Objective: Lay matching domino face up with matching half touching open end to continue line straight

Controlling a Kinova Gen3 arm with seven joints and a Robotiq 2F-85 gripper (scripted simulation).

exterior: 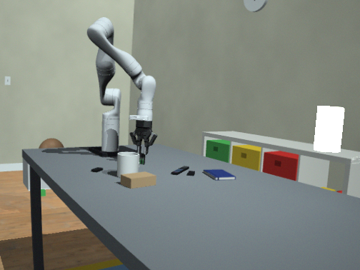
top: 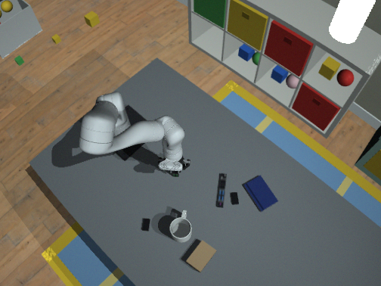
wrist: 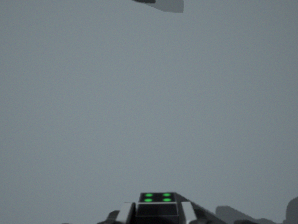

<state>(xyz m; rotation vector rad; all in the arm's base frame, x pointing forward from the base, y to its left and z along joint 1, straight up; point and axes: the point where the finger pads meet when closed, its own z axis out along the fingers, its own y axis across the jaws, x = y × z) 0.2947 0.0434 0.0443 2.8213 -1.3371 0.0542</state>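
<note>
My gripper is now 40 mm above the dark domino. The rest, counted from my hand: white mug 200 mm ahead, 160 mm to the right, 20 mm below; then cardboard box 330 mm ahead, 180 mm to the right, 50 mm below.
</note>
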